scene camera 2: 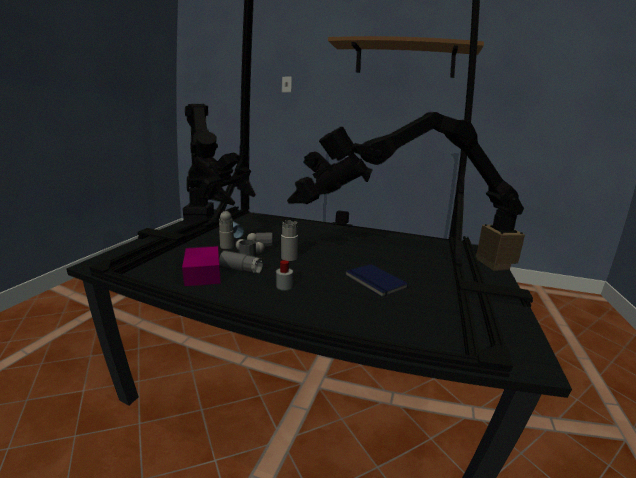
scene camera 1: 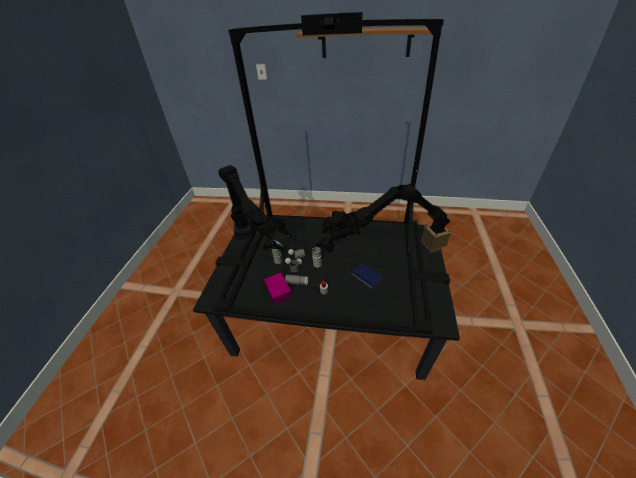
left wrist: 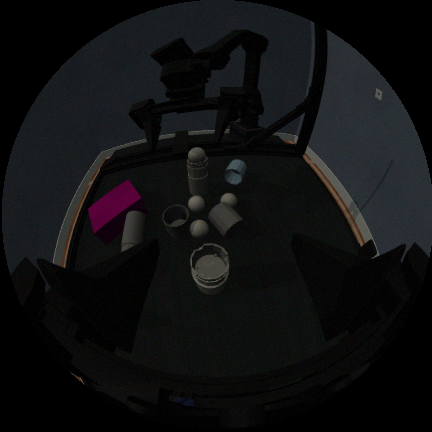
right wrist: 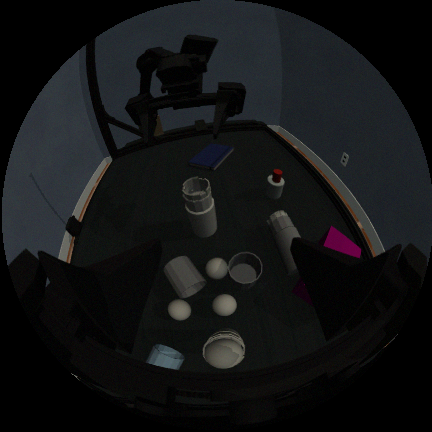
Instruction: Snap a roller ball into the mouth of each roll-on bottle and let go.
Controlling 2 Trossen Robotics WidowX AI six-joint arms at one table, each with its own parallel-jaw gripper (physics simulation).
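Observation:
One roll-on bottle stands upright with a roller ball in its mouth. A second bottle stands upright, its mouth empty. A third bottle lies on its side, mouth empty. Three loose balls, one of them nearest the second bottle, lie between the upright bottles. My left gripper is open and empty above the table, behind the second bottle in scene camera 2. My right gripper is open and empty, raised behind the first bottle.
A grey cup stands near the balls; another grey cup lies beside them. A light blue cup lies near the first bottle. A magenta box, a white bottle with red top and a blue book are farther forward.

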